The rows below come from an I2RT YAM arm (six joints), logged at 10 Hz.
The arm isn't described. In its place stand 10 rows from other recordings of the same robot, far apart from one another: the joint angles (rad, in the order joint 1, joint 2, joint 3, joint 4, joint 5, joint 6), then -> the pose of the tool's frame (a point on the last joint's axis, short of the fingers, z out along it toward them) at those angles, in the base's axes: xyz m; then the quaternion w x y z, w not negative.
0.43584, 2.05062, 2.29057, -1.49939, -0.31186, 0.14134 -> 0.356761 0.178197 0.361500 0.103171 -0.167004 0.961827 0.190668
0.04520, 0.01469, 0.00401, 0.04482, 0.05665, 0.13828 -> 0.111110 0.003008 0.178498 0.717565 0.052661 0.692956 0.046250
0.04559, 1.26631, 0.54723, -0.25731, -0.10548, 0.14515 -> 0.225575 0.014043 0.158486 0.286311 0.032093 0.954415 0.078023
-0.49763, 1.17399, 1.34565, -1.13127, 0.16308, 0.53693 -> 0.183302 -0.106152 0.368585 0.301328 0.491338 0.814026 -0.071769
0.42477, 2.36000, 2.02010, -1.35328, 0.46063, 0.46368 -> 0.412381 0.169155 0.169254 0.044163 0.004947 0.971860 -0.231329
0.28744, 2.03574, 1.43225, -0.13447, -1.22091, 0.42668 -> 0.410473 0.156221 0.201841 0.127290 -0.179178 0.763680 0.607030
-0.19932, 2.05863, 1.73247, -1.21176, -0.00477, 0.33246 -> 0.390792 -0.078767 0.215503 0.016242 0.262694 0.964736 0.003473
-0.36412, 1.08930, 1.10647, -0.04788, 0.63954, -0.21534 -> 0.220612 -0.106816 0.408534 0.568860 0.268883 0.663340 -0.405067
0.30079, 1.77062, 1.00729, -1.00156, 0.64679, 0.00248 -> 0.265335 0.059846 0.145738 0.043040 0.170686 -0.928647 0.326540
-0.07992, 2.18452, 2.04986, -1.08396, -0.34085, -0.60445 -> 0.459459 -0.024859 0.254938 0.218662 -0.280256 0.929392 0.099369
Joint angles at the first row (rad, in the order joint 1, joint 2, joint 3, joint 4, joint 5, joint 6):
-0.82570 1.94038 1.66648 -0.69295 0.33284 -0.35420
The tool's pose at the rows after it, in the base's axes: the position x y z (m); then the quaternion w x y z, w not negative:
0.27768 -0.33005 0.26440 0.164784 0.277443 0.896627 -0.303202
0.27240 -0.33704 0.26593 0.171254 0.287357 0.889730 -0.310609
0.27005 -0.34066 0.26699 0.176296 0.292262 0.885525 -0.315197
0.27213 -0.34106 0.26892 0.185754 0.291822 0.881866 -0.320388
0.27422 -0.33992 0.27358 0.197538 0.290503 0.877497 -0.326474
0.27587 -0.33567 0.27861 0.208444 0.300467 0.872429 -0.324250
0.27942 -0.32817 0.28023 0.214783 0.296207 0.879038 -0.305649
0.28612 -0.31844 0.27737 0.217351 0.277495 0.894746 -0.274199
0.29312 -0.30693 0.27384 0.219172 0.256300 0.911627 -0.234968
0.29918 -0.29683 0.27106 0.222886 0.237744 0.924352 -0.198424
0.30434 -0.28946 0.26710 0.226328 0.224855 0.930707 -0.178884
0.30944 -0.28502 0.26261 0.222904 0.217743 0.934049 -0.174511
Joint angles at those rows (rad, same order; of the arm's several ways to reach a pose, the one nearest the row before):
-0.84439 1.94037 1.66647 -0.66358 0.33284 -0.35419
-0.86422 1.94038 1.66647 -0.63992 0.33284 -0.35381
-0.87378 1.94037 1.66646 -0.62389 0.33245 -0.35344
-0.87071 1.93924 1.66648 -0.60254 0.33246 -0.35305
-0.86537 1.93161 1.66685 -0.58307 0.33246 -0.35267
-0.85622 1.91901 1.66684 -0.58574 0.33131 -0.32101
-0.84096 1.90988 1.66687 -0.61245 0.30118 -0.30422
-0.81844 1.90947 1.66686 -0.65023 0.24739 -0.30460
-0.79328 1.90946 1.66644 -0.69560 0.18139 -0.30461
-0.77154 1.90987 1.66610 -0.73109 0.11768 -0.30423
-0.75322 1.90985 1.65462 -0.73566 0.08412 -0.30423
-0.73720 1.91712 1.64935 -0.73455 0.08450 -0.30384

